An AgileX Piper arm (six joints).
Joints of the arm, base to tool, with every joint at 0 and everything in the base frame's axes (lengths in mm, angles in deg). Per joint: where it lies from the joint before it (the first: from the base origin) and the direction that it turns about. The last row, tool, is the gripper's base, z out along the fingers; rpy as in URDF.
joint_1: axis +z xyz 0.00 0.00 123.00
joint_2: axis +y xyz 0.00 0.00 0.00
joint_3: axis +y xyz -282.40 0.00 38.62
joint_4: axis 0.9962 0 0.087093 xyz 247.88 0.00 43.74
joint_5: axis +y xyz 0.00 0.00 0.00
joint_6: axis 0.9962 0 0.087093 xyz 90.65 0.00 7.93
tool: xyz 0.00 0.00 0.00 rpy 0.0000 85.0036 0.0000
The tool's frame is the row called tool.
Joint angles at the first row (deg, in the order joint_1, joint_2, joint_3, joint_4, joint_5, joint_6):
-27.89 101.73 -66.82 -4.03 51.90 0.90
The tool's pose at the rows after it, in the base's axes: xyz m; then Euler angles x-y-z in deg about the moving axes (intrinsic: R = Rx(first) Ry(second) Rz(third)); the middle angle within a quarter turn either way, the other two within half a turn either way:
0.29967 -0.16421 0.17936 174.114 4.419 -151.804
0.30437 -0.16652 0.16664 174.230 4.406 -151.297
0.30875 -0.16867 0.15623 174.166 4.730 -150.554
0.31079 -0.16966 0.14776 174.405 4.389 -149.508
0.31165 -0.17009 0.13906 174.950 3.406 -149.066
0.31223 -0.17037 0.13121 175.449 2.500 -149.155
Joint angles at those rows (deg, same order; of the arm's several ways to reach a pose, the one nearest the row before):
-27.89 104.54 -66.82 -4.03 50.68 2.45
-27.89 106.72 -66.82 -4.03 48.57 3.08
-27.89 108.56 -66.93 -4.03 46.52 3.91
-27.89 109.96 -66.93 -4.03 45.53 5.05
-27.89 111.38 -66.93 -4.03 45.24 5.60
-27.89 112.65 -66.93 -4.03 45.01 5.60

